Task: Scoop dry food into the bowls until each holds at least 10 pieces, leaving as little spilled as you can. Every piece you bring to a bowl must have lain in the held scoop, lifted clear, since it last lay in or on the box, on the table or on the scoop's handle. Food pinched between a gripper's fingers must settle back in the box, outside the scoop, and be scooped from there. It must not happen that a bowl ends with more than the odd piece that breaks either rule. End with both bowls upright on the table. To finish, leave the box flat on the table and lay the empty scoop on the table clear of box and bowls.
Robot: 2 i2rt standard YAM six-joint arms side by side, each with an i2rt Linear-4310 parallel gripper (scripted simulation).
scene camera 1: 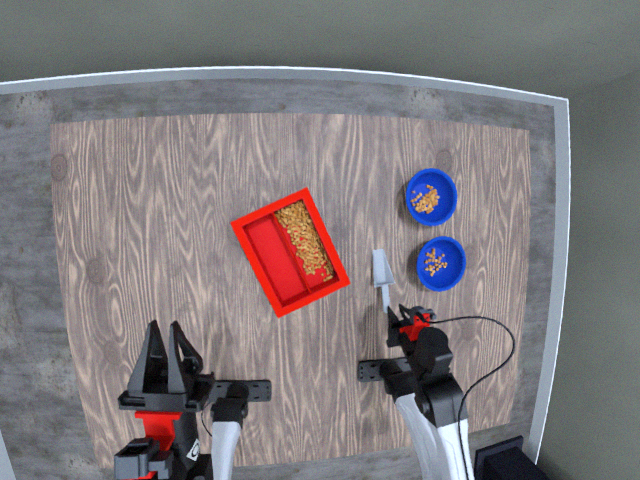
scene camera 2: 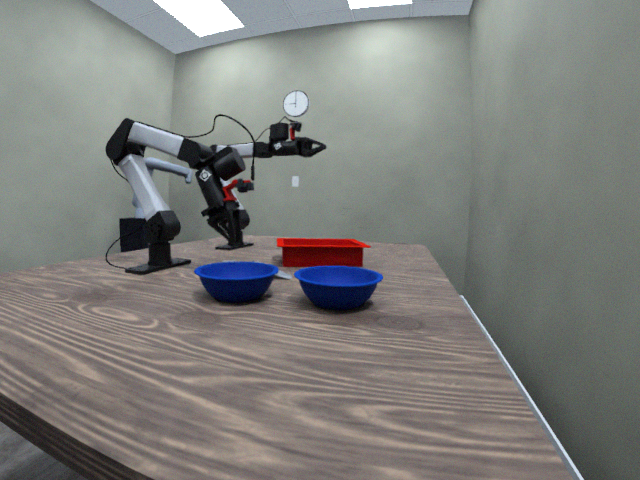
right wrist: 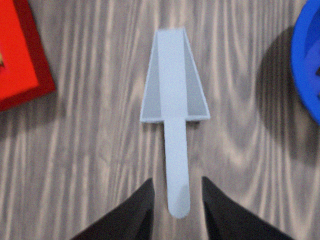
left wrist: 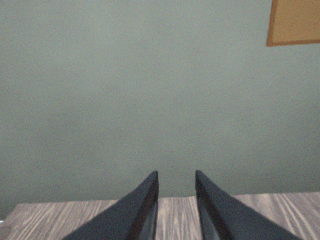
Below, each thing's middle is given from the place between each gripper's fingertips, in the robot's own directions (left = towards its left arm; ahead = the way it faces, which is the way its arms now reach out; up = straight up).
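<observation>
The red box (scene camera 1: 276,266) is 25 cm to the left of my right hand, 17 cm ahead of it and 5 cm below it. There's a grey scoop (scene camera 1: 383,276) too, and my right gripper (scene camera 2: 236,241) is 8 cm above it and 6 cm short of it. Going by its middle, the scoop is nearer to my right gripper than to my left hand.
That same grey scoop is 41 cm to the right of my left hand (scene camera 1: 163,321), 8 cm behind it and 39 cm below it. As for the red box, my left hand is 36 cm above it, 16 cm to the left of it and 3 cm short of it. Going by their middles, the red box is the nearest to my left hand of the things named here.
</observation>
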